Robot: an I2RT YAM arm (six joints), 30 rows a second.
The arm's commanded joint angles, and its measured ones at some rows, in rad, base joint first. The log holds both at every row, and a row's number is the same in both.
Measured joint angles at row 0:
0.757 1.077 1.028 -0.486 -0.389 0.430
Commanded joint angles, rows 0 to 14:
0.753 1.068 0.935 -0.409 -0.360 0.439
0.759 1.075 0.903 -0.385 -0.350 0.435
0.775 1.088 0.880 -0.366 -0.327 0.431
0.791 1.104 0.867 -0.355 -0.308 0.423
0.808 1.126 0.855 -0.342 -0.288 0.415
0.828 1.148 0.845 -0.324 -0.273 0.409
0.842 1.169 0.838 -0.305 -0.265 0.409
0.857 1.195 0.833 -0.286 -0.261 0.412
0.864 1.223 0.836 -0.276 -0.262 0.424
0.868 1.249 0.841 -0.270 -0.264 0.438
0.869 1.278 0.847 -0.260 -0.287 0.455
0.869 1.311 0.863 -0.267 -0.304 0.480
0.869 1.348 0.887 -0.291 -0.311 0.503
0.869 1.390 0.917 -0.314 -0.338 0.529
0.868 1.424 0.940 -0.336 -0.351 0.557
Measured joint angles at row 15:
0.868 1.375 0.867 -0.318 -0.316 0.482
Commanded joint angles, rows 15 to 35:
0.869 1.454 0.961 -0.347 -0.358 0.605
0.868 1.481 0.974 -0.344 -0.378 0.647
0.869 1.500 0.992 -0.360 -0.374 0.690
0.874 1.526 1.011 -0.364 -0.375 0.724
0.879 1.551 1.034 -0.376 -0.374 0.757
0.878 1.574 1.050 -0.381 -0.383 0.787
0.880 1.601 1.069 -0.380 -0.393 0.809
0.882 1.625 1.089 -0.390 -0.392 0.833
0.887 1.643 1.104 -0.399 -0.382 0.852
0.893 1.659 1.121 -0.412 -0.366 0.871
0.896 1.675 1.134 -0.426 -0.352 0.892
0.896 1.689 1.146 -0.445 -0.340 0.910
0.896 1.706 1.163 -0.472 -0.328 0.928
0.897 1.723 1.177 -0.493 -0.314 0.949
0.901 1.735 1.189 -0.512 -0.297 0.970
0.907 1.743 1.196 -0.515 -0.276 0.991
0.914 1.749 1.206 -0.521 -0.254 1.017
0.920 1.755 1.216 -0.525 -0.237 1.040
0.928 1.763 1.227 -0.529 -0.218 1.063
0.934 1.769 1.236 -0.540 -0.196 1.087
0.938 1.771 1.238 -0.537 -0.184 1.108
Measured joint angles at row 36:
0.921 1.777 1.195 -0.478 -0.263 1.005
